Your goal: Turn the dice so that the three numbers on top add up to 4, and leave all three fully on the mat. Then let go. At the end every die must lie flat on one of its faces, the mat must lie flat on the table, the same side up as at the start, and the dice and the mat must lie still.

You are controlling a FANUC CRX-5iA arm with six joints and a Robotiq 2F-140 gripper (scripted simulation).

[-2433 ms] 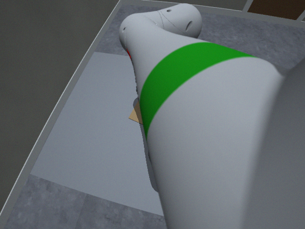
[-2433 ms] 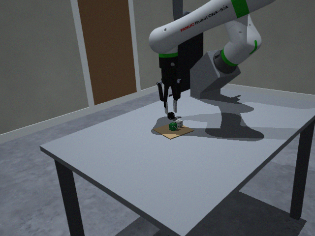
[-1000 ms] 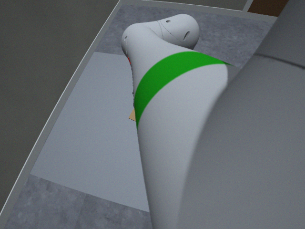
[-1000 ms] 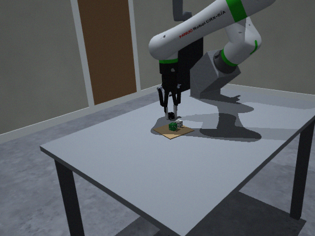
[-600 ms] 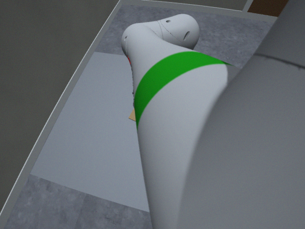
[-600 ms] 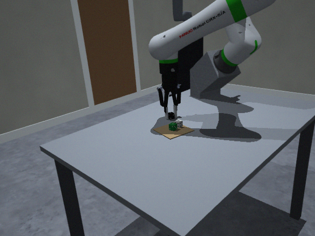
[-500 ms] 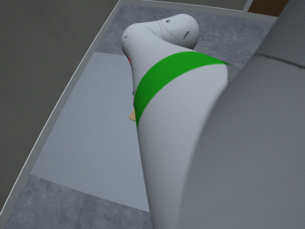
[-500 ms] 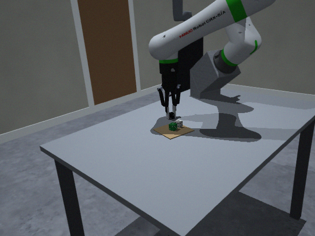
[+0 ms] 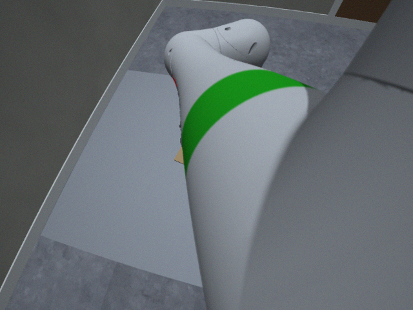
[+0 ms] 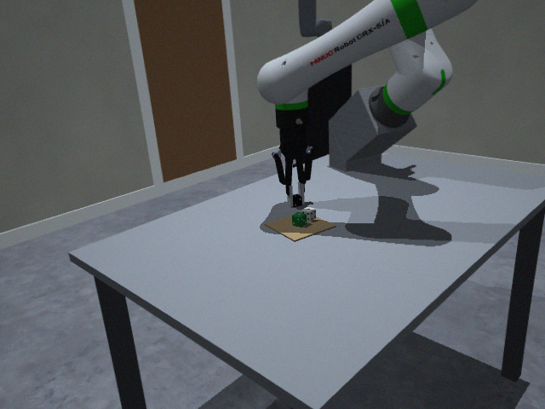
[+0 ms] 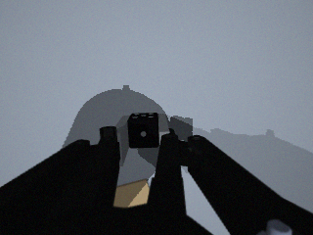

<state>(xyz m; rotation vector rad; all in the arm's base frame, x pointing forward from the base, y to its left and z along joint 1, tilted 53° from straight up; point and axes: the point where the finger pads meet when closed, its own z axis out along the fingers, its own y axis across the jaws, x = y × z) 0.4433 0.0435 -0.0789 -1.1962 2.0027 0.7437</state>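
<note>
Now: hand 110 mm to the right of the white die, 60 mm short of it and 20 mm above it. Round my hand: tan mat: 120 mm to the left, 100 mm ahead, 30 mm below; black die: 20 mm below; green die: 120 mm to the left, 100 mm ahead, 20 mm below.
</note>
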